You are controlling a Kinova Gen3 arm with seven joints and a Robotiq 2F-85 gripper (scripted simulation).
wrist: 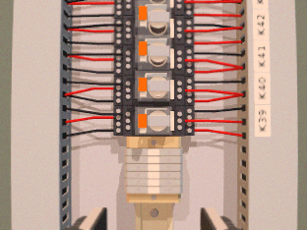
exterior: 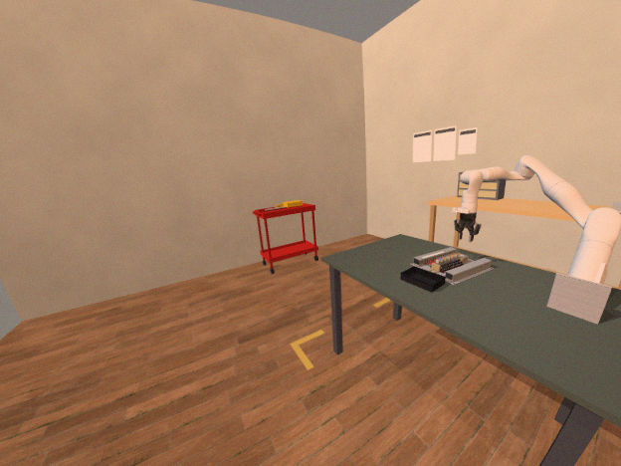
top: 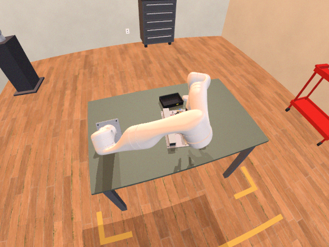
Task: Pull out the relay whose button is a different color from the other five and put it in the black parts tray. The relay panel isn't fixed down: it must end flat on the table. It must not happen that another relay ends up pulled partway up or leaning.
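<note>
Right now my hand is 1 cm short of the relay, 19 cm to the right of it and 9 cm above it. The rest, counted from my hand: black parts tray (3 cm behind, 35 cm to the left, 12 cm below); then relay panel (9 cm to the left, 12 cm below).
</note>
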